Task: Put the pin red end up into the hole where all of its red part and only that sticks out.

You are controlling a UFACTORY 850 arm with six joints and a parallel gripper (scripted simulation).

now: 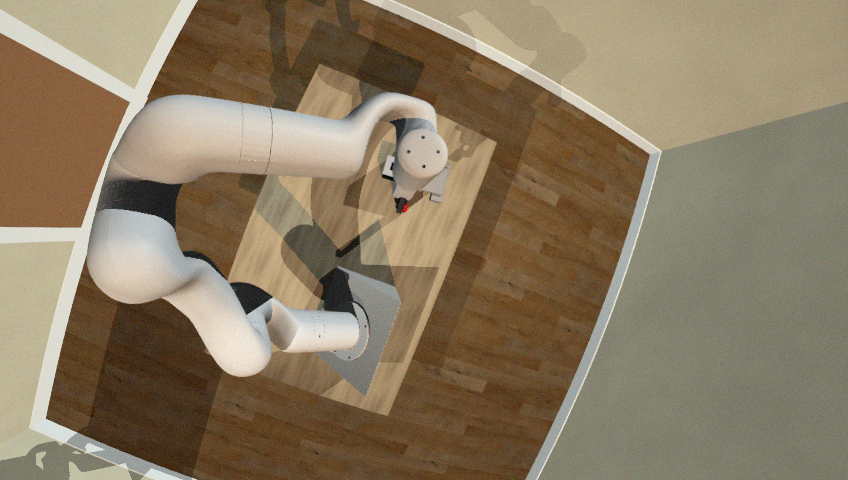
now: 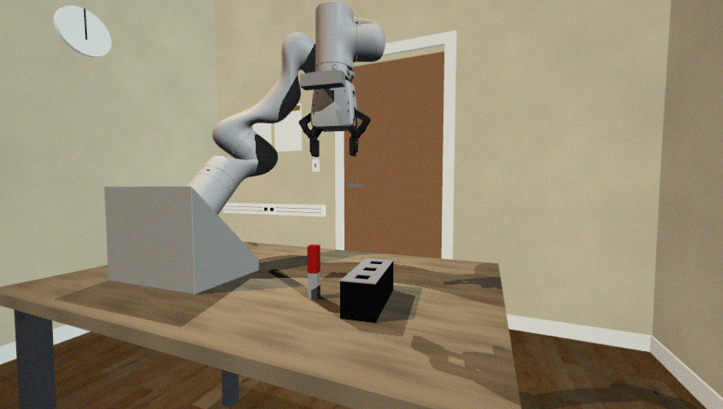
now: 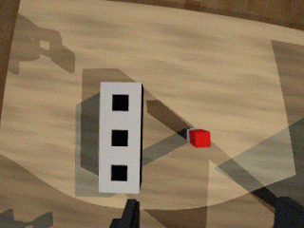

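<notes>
The pin lies 240 mm below my hand, 40 mm to the right of it and 30 mm behind it. Also, from my hand: black block 300 mm below, 100 mm ahead.
</notes>
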